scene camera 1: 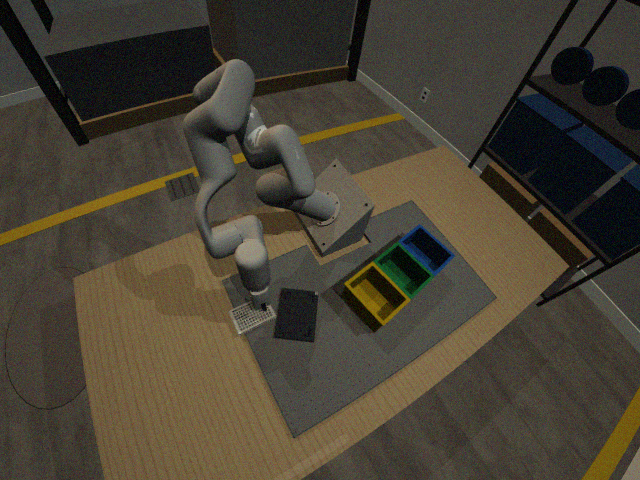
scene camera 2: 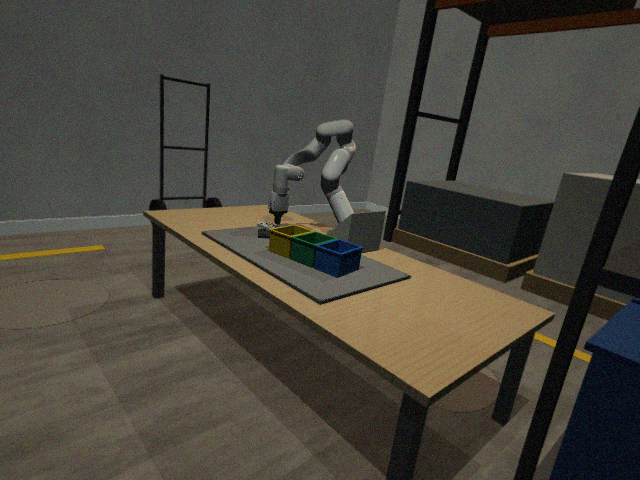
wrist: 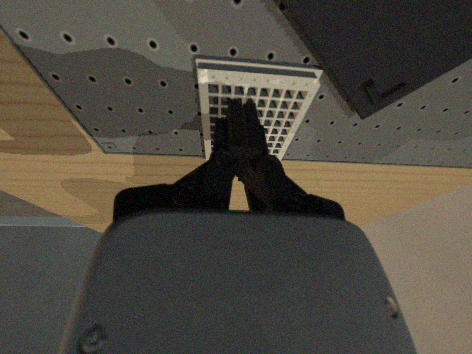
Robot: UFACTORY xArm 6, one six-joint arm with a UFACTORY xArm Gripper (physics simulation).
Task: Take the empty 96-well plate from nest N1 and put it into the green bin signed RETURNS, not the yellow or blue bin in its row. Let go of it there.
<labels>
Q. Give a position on a white 96-well plate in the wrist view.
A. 283, 92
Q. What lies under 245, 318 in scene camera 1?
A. A white 96-well plate.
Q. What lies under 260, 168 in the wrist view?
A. My gripper.
</labels>
